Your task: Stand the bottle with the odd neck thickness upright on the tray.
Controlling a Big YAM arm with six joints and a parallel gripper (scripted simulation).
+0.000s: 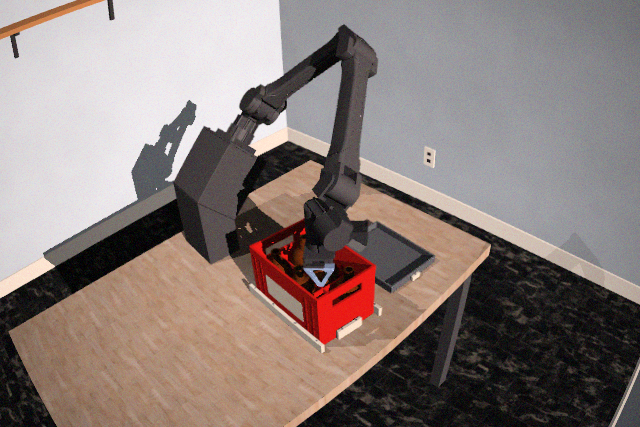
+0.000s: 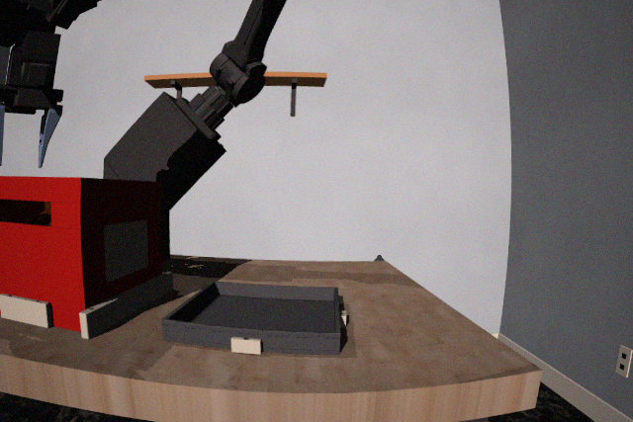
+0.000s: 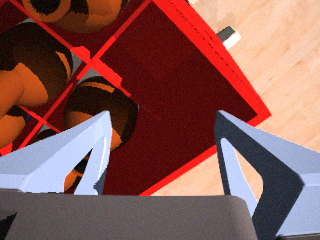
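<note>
Now: hand 11 cm above the red crate, 9 cm past it and 5 cm to the right of it. The rest, counted from my hand: dark grey tray 33 cm to the left, 18 cm below, 7 cm behind.
</note>
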